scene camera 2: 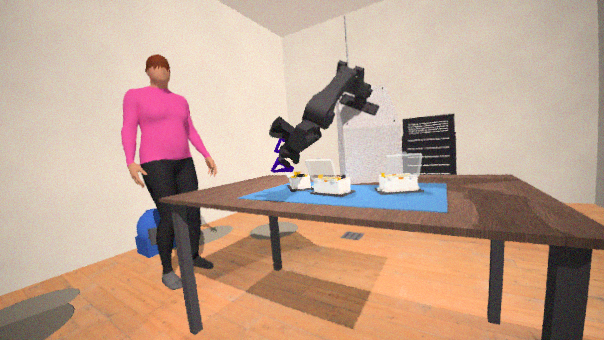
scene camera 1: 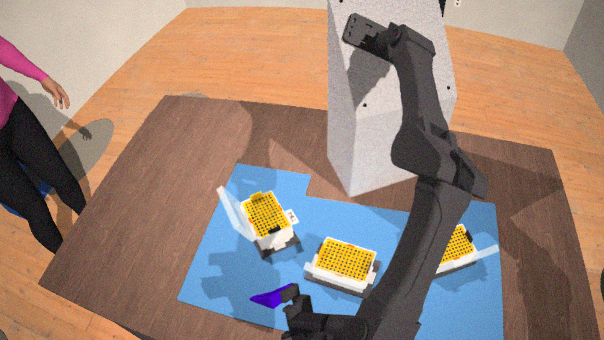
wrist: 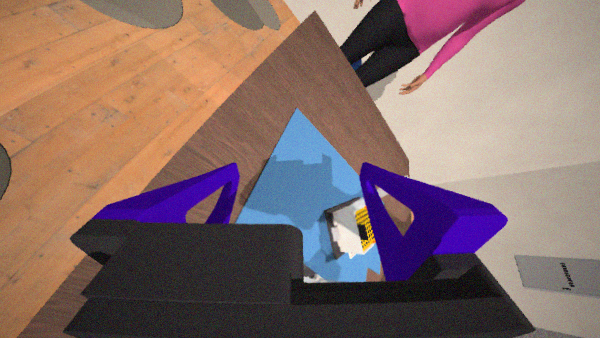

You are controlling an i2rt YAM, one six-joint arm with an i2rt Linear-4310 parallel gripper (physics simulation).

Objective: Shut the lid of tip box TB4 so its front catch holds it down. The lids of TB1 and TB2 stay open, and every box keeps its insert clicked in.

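Frame: origin at the arm's base, x ahead, y left, z up, level; centimetres.
Where they show: gripper, between the fingertips: (scene camera 2: 273, 161) (scene camera 1: 257, 321) (wrist: 299, 169); arm's base, origin of its link: (scene camera 2: 358, 104) (scene camera 1: 385, 44).
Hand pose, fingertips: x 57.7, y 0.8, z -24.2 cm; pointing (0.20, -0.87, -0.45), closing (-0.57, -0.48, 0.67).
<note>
Things, the pixels of their top centre, and the offset from my fingertips. Level surfaces: height alone.
- TB4, centre of its top: (scene camera 1: 269, 210) (wrist: 374, 229) (scene camera 2: 301, 174) dx -26.7, dy -15.2, dz -8.6 cm
- white tip box with a yellow insert, centre of its top: (scene camera 1: 264, 210) (wrist: 377, 223) dx -25.7, dy -15.8, dz -7.8 cm
- middle box, centre of its top: (scene camera 1: 347, 254) (scene camera 2: 333, 176) dx -24.5, dy +6.4, dz -8.6 cm
- right box, centre of its top: (scene camera 1: 448, 238) (scene camera 2: 396, 173) dx -38.5, dy +26.9, dz -8.6 cm
- blue mat, height of its surface: dz -15.2 cm
- brown table, height of its surface: dz -15.5 cm
TB4 (scene camera 1: 272, 239) (scene camera 2: 300, 183) (wrist: 344, 227) is a white tip box with a yellow insert (scene camera 1: 265, 214) (wrist: 366, 229) that looks seated. Its clear lid (scene camera 1: 234, 215) stands open on the left in scene camera 1; in the wrist view the right finger hides most of it. My gripper (scene camera 2: 275, 159) (wrist: 299, 169) is open and empty, in the air above the mat on TB4's front side; one purple fingertip shows in scene camera 1. The middle box (scene camera 1: 345, 260) (scene camera 2: 332, 186) and right box (scene camera 1: 456, 246) (scene camera 2: 398, 183) have open lids; I cannot tell which is TB1 or TB2.
The boxes stand on a blue mat (scene camera 1: 360, 215) (scene camera 2: 430, 201) (wrist: 300, 135) on a brown table (scene camera 1: 200, 130) (scene camera 2: 500, 200) (wrist: 280, 75). A pale block (scene camera 1: 390, 140) stands behind them. My forearm covers part of the right box in scene camera 1. A person (scene camera 2: 160, 125) stands beyond the table's left side.
</note>
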